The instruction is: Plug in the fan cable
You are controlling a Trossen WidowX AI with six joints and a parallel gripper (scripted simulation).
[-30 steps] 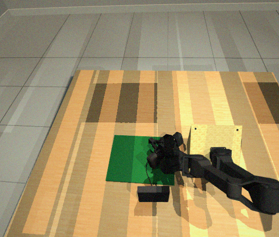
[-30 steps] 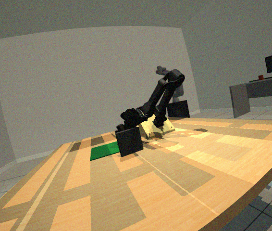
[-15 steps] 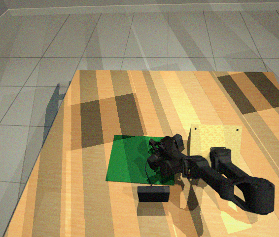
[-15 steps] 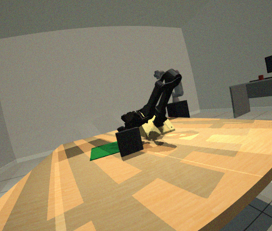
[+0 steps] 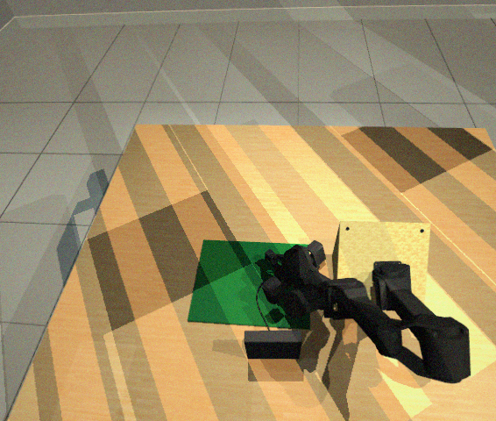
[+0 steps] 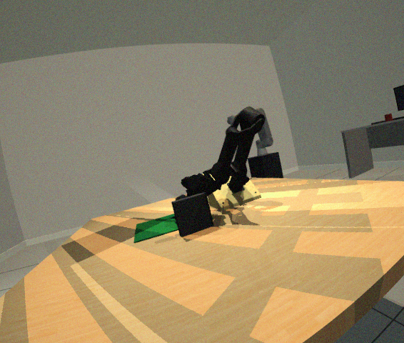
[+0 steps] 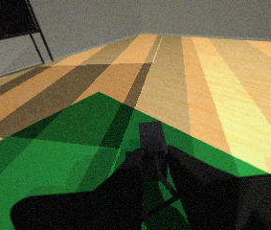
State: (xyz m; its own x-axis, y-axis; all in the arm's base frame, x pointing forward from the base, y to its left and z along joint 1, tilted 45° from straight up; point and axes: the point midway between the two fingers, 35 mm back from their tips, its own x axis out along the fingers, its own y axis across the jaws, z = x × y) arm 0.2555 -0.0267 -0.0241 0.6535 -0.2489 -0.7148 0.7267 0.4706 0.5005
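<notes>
Right now the green board is 60 mm below my gripper tip, 60 mm ahead of it and 40 mm to the left of it. Also, from my gripper tip: dark plug 10 mm to the right, 10 mm below; black fan 220 mm to the left, 10 mm above.
</notes>
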